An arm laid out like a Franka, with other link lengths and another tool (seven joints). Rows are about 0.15 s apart.
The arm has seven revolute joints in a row. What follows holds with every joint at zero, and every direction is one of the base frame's.
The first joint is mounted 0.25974 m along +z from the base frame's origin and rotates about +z.
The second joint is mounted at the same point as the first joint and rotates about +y.
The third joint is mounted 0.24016 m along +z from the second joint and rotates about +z.
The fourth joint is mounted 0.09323 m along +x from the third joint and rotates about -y.
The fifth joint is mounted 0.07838 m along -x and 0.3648 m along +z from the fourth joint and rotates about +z.
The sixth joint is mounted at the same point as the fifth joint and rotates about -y.
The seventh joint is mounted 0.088 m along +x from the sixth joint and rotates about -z.
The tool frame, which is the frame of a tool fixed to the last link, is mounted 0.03 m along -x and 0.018 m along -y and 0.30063 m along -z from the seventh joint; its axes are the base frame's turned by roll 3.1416, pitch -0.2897 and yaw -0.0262 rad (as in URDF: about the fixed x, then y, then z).
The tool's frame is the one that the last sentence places.
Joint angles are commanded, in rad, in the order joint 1, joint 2, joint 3, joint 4, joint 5, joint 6, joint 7. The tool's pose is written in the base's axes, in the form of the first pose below.
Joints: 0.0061, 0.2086, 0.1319, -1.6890, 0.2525, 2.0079, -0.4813
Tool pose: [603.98, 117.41, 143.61], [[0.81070, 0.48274, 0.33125], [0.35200, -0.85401, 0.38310], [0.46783, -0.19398, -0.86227]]
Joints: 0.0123, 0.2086, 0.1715, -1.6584, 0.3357, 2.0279, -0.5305
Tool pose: [612.72, 165.36, 165.28], [[0.76401, 0.54289, 0.34864], [0.35449, -0.80471, 0.47622], [0.53909, -0.24025, -0.80726]]
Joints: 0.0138, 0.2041, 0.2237, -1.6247, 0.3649, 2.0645, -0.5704
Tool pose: [624.11, 205.66, 192.87], [[0.69341, 0.61352, 0.37785], [0.37803, -0.75619, 0.53411], [0.61342, -0.22752, -0.75628]]
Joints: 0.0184, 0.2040, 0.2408, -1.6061, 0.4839, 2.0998, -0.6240
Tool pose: [631.63, 243.86, 216.57], [[0.65631, 0.64186, 0.39657], [0.31931, -0.71252, 0.62478], [0.68359, -0.28342, -0.67259]]
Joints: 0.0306, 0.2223, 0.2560, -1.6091, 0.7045, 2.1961, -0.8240
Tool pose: [649.86, 293.97, 237.54], [[0.55014, 0.72567, 0.41323], [0.23594, -0.60975, 0.75666], [0.80105, -0.31877, -0.50666]]
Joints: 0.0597, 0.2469, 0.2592, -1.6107, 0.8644, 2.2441, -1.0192
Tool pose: [655.85, 332.62, 244.55], [[0.45013, 0.80429, 0.38794], [0.19574, -0.51275, 0.83593], [0.87125, -0.30034, -0.38823]]
